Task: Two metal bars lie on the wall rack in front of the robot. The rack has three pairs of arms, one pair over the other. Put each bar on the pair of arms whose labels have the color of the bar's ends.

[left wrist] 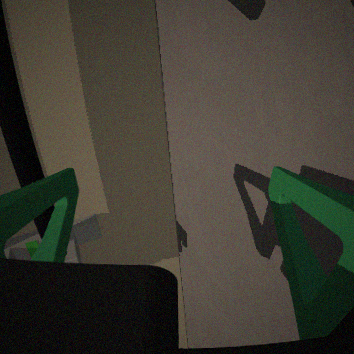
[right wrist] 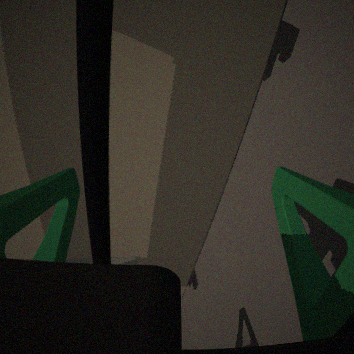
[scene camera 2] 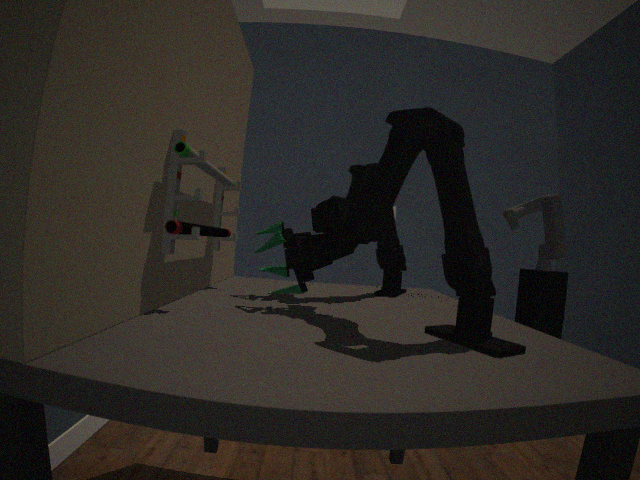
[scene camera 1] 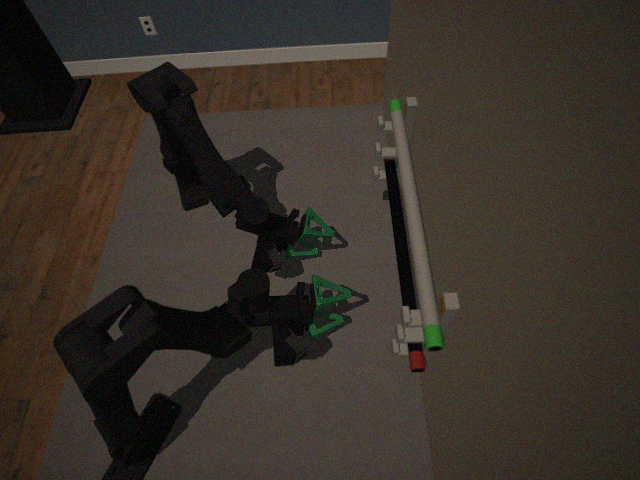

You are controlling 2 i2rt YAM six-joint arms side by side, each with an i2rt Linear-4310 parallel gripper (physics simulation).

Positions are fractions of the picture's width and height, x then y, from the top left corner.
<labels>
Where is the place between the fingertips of my left gripper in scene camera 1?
At 0.51, 0.51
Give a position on a beige wall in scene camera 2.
0.15, 0.20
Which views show my left gripper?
The left wrist view, scene camera 2 and scene camera 1 only.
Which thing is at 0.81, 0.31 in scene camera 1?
A beige wall.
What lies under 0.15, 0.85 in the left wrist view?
My left gripper.
</labels>
